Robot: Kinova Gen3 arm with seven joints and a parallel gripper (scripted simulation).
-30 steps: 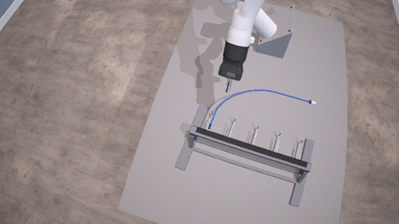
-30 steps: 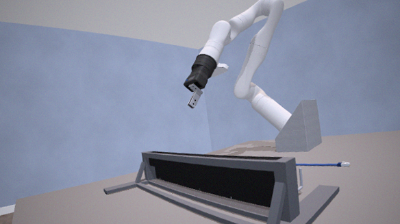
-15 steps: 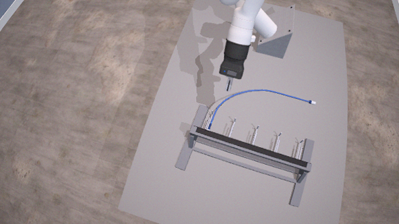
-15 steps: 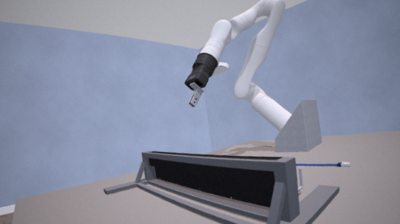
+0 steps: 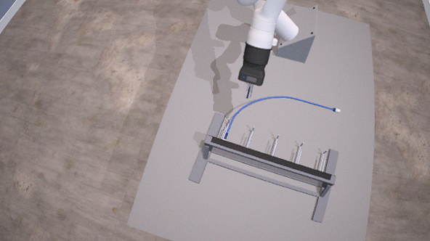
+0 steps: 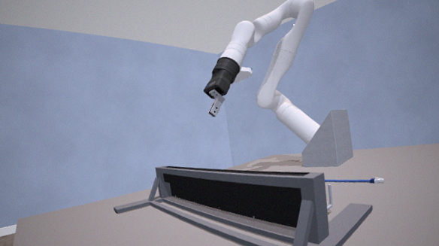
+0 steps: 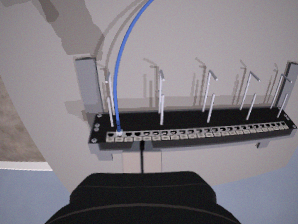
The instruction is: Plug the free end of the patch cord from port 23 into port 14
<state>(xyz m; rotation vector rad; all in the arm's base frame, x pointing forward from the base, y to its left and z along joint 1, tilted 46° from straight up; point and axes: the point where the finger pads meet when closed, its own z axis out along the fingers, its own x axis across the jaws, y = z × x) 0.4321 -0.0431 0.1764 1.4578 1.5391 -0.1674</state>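
Now: hand 40 cm to the right of the plug, 24 cm above it and 11 cm past it.
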